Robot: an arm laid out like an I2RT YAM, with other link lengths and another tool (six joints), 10 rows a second.
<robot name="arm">
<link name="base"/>
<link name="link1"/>
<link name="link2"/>
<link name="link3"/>
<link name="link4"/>
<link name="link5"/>
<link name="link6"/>
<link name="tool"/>
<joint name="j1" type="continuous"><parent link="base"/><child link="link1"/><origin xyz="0.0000 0.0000 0.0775"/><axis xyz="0 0 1"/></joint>
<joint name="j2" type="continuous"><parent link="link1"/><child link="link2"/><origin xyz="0.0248 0.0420 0.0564"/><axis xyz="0 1 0"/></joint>
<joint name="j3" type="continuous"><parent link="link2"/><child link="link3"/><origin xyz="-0.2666 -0.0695 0.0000"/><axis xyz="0 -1 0"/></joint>
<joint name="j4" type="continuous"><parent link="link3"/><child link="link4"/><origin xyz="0.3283 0.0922 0.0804"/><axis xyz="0 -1 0"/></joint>
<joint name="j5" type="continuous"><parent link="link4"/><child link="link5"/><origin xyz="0.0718 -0.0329 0.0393"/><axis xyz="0 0 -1"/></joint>
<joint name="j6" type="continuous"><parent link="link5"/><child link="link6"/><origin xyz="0.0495 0.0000 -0.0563"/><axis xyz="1 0 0"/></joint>
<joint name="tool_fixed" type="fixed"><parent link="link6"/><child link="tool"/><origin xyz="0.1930 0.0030 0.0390" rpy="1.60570 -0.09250 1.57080"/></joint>
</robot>
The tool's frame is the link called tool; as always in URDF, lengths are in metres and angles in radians. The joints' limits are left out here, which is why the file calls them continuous.
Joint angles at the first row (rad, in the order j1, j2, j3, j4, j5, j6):
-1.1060 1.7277 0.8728 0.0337 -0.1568 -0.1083
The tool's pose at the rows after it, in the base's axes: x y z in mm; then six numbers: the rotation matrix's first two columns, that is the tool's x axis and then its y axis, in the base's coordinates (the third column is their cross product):
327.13, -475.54, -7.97, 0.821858, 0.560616, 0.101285, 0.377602, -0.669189, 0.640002
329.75, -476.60, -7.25, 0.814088, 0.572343, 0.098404, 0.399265, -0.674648, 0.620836
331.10, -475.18, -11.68, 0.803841, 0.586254, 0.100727, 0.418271, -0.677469, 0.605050
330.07, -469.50, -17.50, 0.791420, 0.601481, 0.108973, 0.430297, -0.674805, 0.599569
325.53, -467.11, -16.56, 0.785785, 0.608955, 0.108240, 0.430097, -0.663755, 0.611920
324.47, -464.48, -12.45, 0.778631, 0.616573, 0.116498, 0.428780, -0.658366, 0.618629
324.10, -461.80, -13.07, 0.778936, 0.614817, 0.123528, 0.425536, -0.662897, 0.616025
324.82, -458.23, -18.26, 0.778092, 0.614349, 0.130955, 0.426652, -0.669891, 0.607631
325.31, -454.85, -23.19, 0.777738, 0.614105, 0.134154, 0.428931, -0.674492, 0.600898
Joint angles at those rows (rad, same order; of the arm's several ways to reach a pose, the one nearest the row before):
-1.1060 1.7371 0.9109 -0.0204 -0.1647 -0.1248
-1.1065 1.7518 0.9507 -0.0727 -0.1710 -0.1423
-1.1103 1.7688 0.9705 -0.0988 -0.1850 -0.1610
-1.1183 1.7695 0.9555 -0.0943 -0.2081 -0.1793
-1.1307 1.7497 0.9242 -0.0705 -0.2225 -0.1939
-1.1388 1.7317 0.9103 -0.0693 -0.2415 -0.2014
-1.1388 1.7259 0.9030 -0.0707 -0.2455 -0.1963
-1.1359 1.7325 0.8990 -0.0705 -0.2485 -0.1919
-1.1320 1.7376 0.8932 -0.0675 -0.2478 -0.1888

